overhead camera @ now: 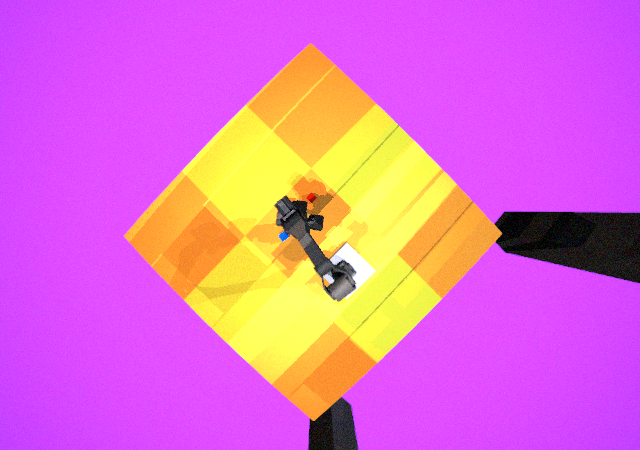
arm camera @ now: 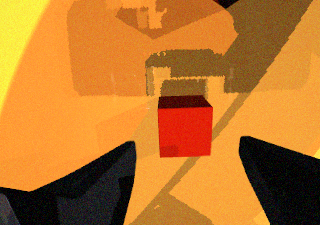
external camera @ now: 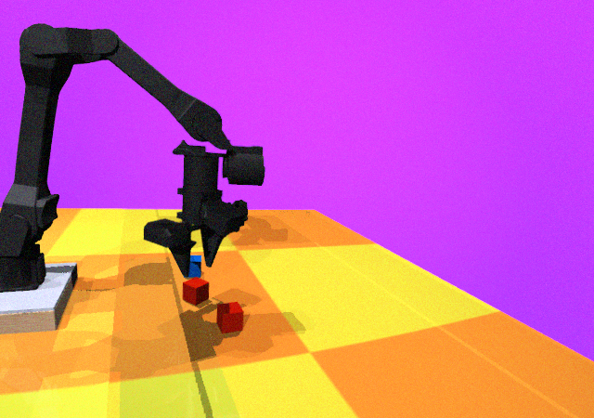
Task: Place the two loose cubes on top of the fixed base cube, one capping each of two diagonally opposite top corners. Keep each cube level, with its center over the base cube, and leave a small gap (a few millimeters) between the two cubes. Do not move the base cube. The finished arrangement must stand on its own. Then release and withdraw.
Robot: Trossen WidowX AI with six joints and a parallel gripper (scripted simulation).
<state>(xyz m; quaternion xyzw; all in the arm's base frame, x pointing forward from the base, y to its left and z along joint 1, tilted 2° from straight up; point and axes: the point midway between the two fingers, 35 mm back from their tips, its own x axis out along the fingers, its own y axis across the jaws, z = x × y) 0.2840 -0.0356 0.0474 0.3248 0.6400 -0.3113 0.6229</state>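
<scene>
Right now the blue base cube is 1 cm ahead of my gripper tip, 11 cm to the left of it and 4 cm below it. From my gripper tip the other things lie so: red cube (3 cm ahead, 10 cm to the right, 4 cm below).
</scene>
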